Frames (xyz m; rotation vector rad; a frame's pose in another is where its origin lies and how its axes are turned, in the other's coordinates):
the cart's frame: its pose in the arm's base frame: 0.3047 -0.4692 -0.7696 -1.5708 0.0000 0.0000
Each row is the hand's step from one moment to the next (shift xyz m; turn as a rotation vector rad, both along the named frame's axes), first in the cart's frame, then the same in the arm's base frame.
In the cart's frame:
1: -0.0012 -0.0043 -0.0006 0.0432 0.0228 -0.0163
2: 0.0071 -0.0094 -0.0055 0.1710 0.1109 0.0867
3: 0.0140 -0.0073 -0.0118 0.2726 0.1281 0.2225
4: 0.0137 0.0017 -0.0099 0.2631 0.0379 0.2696
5: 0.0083 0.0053 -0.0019 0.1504 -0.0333 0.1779
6: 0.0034 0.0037 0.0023 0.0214 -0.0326 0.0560
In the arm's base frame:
1: -0.0012 -0.0006 0.0043 0.0432 -0.0163 -0.0228
2: 0.0071 -0.0055 0.0094 0.1710 0.0867 -0.1109
3: 0.0140 -0.0118 0.0073 0.2726 0.2225 -0.1281
4: 0.0137 -0.0099 -0.0017 0.2631 0.2696 -0.0379
5: 0.0083 -0.0019 -0.0053 0.1504 0.1779 0.0333
6: 0.0034 0.0023 -0.0037 0.0214 0.0560 0.0326

